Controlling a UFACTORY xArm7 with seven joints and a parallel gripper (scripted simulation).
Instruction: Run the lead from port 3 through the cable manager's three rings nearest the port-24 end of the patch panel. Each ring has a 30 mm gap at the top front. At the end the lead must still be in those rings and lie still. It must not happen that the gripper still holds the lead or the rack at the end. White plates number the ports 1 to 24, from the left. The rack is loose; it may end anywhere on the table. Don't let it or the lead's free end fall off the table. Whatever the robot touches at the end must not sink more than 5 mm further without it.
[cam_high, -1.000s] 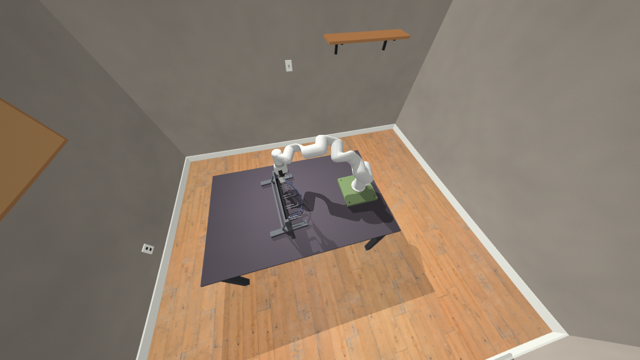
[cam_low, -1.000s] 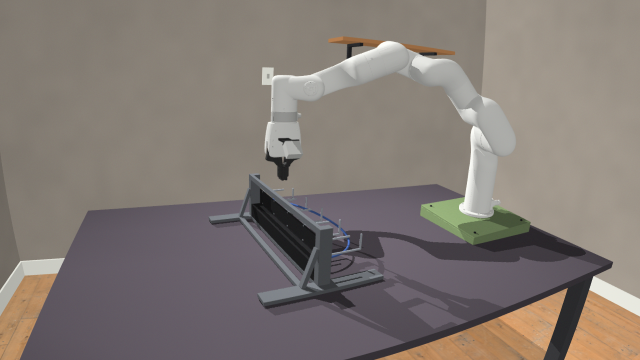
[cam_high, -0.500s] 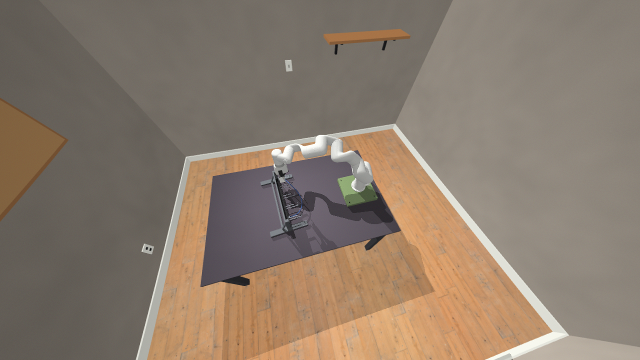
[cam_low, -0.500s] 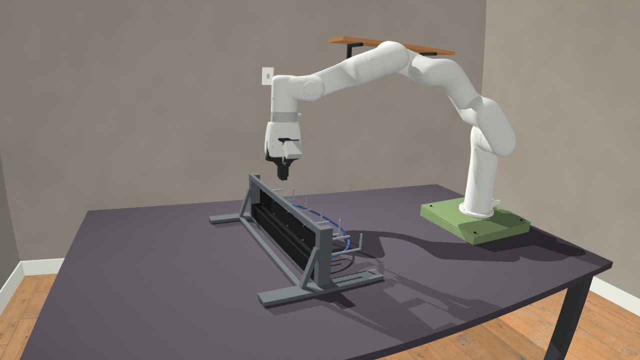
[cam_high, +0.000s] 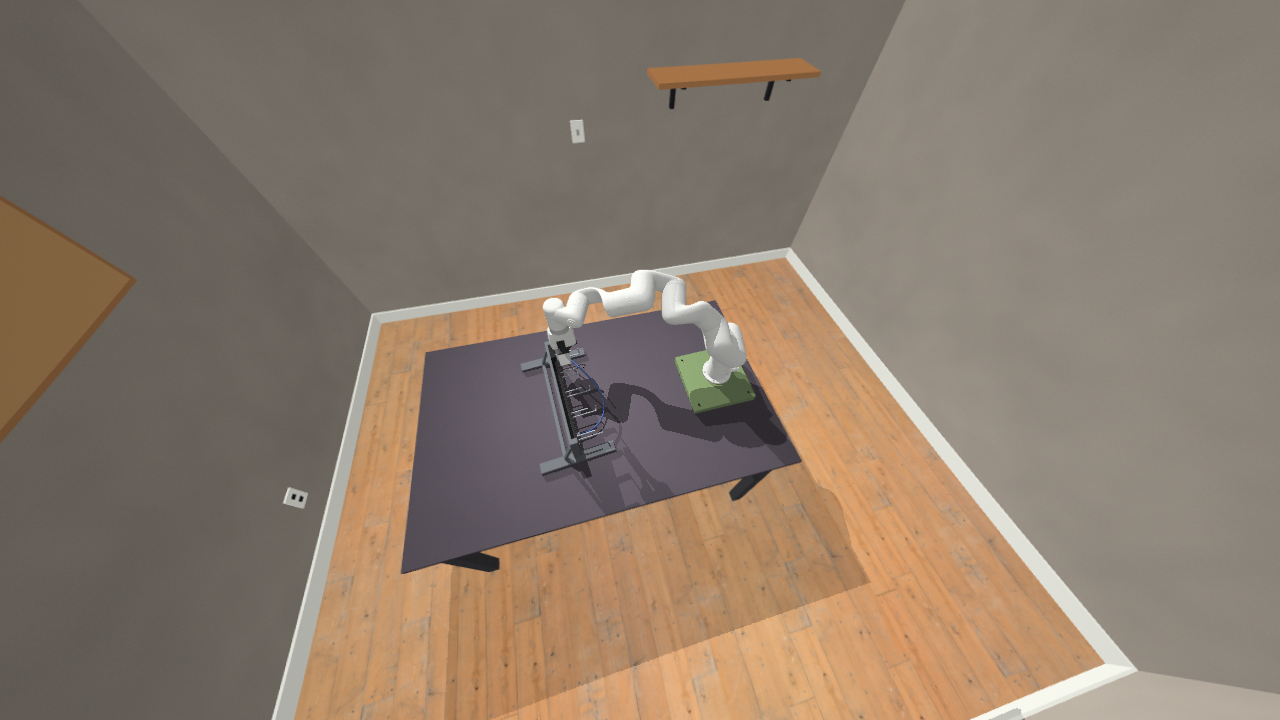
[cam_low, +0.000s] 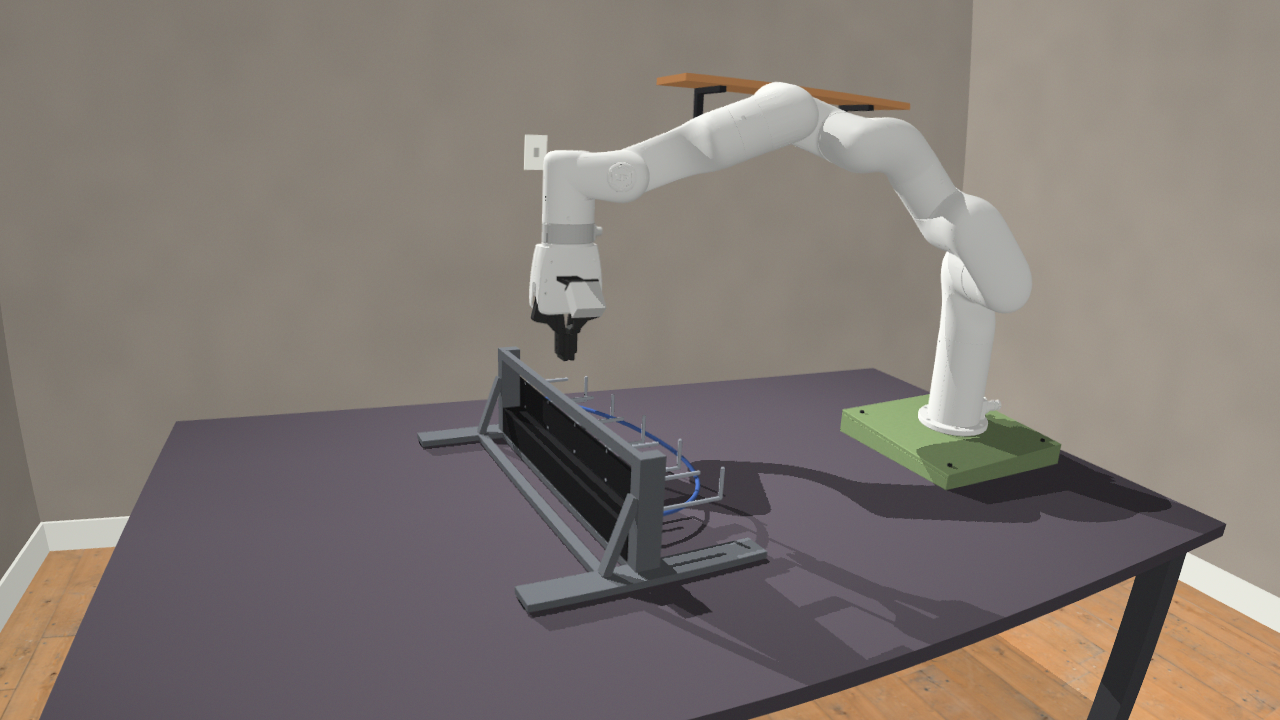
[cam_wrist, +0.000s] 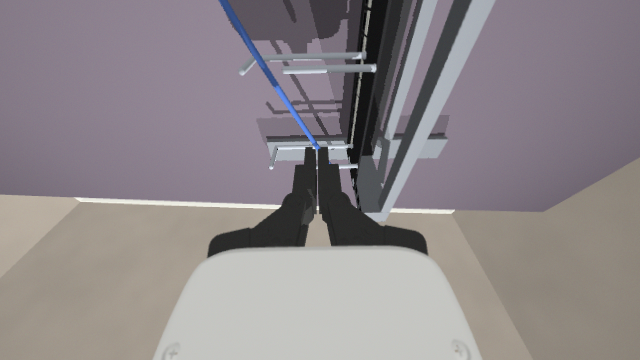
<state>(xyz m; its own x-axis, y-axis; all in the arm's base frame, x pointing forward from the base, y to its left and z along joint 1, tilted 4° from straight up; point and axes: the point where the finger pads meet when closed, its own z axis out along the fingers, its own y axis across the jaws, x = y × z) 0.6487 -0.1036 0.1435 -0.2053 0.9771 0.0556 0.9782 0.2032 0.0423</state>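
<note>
Now: the grey rack 160 mm to the left of my hand, 100 mm below it and 30 mm ahead of it.
</note>
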